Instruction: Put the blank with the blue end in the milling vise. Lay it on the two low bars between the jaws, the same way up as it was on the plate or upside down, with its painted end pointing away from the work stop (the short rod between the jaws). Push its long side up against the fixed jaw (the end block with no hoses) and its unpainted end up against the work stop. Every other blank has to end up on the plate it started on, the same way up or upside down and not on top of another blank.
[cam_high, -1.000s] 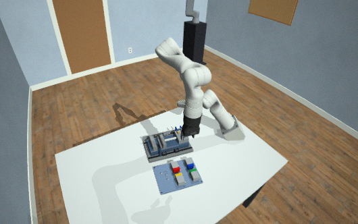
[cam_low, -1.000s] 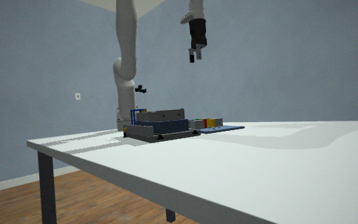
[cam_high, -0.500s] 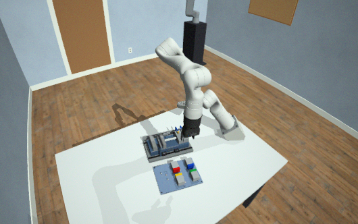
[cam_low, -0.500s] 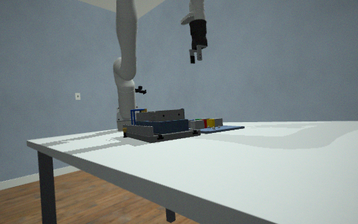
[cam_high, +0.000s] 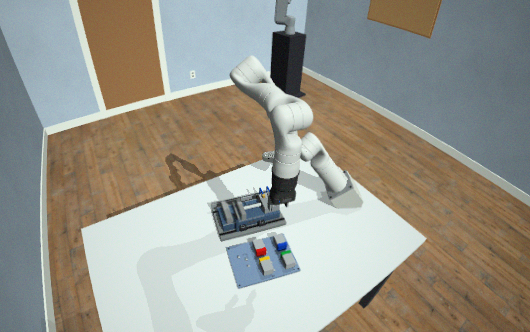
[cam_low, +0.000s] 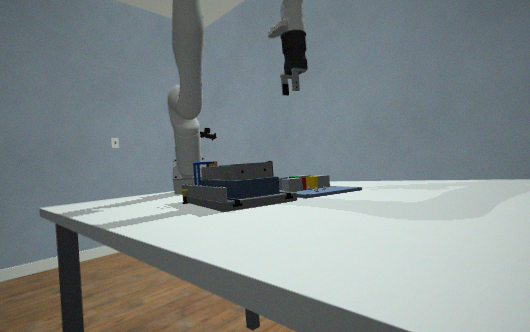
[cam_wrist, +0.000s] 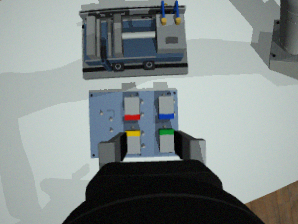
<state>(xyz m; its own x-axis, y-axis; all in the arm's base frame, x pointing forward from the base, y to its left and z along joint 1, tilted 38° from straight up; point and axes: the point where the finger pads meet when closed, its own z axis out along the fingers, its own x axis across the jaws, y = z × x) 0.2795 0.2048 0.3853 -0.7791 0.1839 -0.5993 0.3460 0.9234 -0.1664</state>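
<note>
The blue-ended blank is 6 cm behind my hand, 2 cm to the right of it and 30 cm below it. The rest, counted from my hand: yellow-ended blank 6 cm ahead, 3 cm to the left, 30 cm below; red-ended blank 2 cm ahead, 6 cm to the right, 30 cm below; green-ended blank 3 cm behind, 6 cm to the left, 30 cm below.
</note>
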